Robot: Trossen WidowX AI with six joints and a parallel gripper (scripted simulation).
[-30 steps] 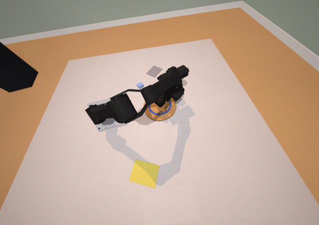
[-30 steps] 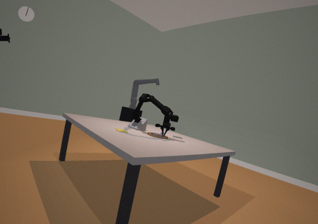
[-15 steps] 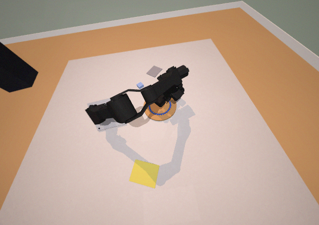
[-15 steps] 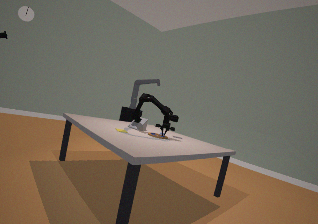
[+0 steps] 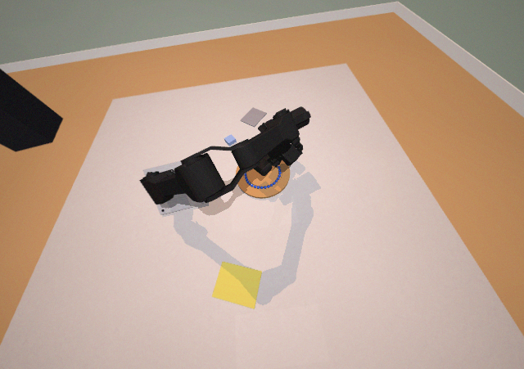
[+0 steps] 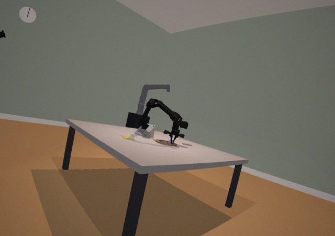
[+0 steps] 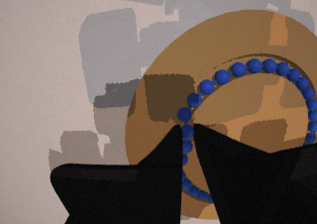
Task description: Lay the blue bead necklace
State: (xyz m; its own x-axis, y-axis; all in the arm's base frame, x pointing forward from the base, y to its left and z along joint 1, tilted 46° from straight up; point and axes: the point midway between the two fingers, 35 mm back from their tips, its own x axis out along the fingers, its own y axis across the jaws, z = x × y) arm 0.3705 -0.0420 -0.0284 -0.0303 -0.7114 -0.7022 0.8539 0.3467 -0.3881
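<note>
Now: gripper tip 6 cm past the round bead board, 1 cm to the left of it and 1 cm above it. The rest, counted from my gripper tip: yellow square patch (33 cm to the right, 22 cm behind, 1 cm below); then flat grey tile (30 cm to the left, 2 cm behind, 1 cm below); then light blue cube (19 cm to the left, 15 cm behind, 1 cm below).
</note>
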